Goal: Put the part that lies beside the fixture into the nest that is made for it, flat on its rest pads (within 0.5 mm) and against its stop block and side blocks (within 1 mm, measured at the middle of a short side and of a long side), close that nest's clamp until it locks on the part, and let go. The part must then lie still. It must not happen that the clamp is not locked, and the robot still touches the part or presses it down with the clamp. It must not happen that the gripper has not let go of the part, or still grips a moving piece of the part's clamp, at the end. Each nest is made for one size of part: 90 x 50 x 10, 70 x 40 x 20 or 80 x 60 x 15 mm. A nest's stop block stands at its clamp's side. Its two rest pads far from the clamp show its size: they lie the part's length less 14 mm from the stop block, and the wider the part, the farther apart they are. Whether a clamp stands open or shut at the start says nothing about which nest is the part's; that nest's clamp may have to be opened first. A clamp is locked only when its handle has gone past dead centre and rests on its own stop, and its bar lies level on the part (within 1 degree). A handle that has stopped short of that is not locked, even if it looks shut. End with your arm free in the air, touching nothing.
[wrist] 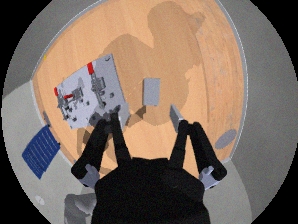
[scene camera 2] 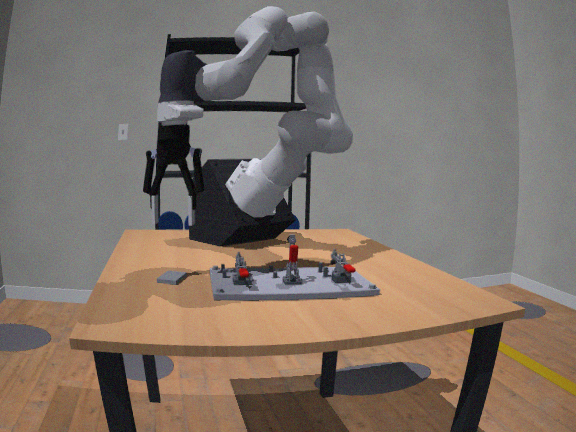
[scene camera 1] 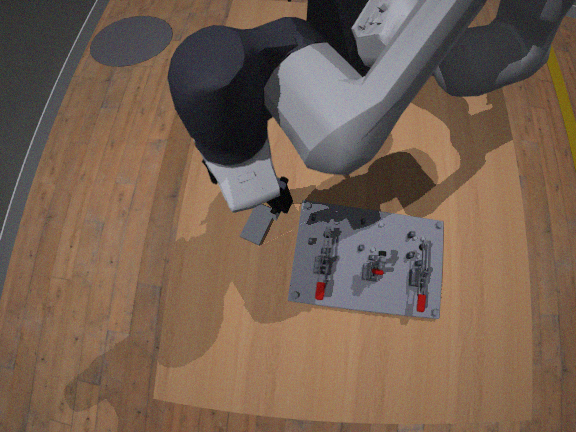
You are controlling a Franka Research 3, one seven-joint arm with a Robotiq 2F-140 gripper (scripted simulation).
Scene:
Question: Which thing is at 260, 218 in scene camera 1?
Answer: A grey part.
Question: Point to a grey fixture plate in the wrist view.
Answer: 102, 68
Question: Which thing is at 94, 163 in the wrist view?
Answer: My gripper.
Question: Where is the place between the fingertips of my gripper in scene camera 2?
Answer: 173, 224

